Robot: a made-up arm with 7 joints.
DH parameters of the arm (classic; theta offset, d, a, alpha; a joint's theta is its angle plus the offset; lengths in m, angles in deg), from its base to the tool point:
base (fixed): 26.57 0 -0.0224 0
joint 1: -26.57 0.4 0.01 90
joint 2: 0 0.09 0.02 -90
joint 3: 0 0.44 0.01 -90
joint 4: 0 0.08 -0.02 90
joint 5: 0 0.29 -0.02 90
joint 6: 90 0.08 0.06 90
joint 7: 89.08 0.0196 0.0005 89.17
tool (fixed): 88.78 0.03 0 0
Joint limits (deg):
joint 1: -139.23..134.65
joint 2: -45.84..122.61
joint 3: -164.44..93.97
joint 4: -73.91..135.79
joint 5: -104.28..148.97
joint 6: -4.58..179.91
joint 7: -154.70..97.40
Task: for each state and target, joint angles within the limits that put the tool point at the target. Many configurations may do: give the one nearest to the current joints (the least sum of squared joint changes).
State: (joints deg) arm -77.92 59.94 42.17 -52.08 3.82 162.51 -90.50
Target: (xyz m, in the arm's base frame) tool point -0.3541 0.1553 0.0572
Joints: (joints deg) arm -58.09 110.55 33.02 -73.61 -3.78 156.19 -90.20
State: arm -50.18 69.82 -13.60 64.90 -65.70 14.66 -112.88
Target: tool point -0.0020 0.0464 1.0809
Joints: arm -56.65 32.27 10.23 75.04 -70.92 19.53 -109.30
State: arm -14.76 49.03 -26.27 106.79 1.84 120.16 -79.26
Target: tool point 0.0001 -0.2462 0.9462
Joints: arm -7.86 28.20 -32.13 106.70 1.73 115.76 -79.34
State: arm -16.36 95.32 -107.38 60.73 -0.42 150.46 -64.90
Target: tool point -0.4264 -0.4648 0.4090
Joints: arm 16.09 87.33 -103.59 87.88 6.36 159.48 -65.44
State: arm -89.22 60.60 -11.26 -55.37 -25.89 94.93 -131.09
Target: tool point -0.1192 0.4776 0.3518
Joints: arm -77.44 62.23 -8.16 -73.91 -25.78 98.42 -130.69
